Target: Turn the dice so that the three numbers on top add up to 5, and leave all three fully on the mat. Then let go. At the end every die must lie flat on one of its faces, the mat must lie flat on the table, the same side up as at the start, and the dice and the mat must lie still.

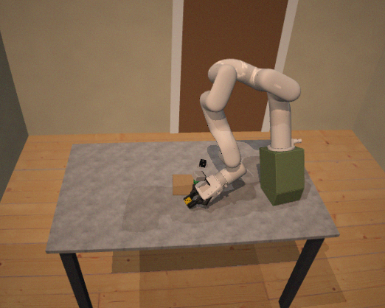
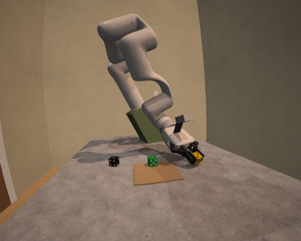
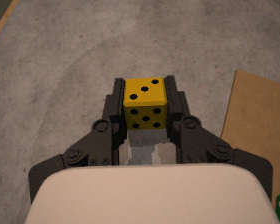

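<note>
The green die is 140 mm to the right of my hand, 50 mm behind it and 20 mm below it. The rest, counted from my hand: tan mat (140 mm to the right, 30 mm below, 10 mm behind); yellow die (right at my hand); black die (270 mm to the right, 110 mm behind, 20 mm below).
</note>
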